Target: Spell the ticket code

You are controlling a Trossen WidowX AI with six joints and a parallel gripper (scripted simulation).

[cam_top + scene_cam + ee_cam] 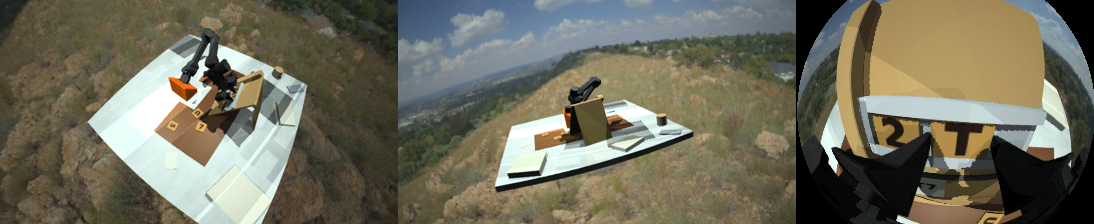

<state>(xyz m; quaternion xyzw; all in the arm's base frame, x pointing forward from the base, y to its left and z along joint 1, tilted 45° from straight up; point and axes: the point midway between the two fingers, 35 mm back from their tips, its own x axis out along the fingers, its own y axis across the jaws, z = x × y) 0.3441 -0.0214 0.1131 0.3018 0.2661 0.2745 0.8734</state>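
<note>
The ticket lies 7 cm behind my gripper tip, 3 cm to the left of it and 8 cm below it. From my gripper tip the other things lie so: cream block (32 cm ahead, 25 cm to the left, 15 cm below); then brown mat (16 cm behind, 4 cm to the right, 16 cm below); then pale card (4 cm behind, 49 cm to the right, 16 cm below).
</note>
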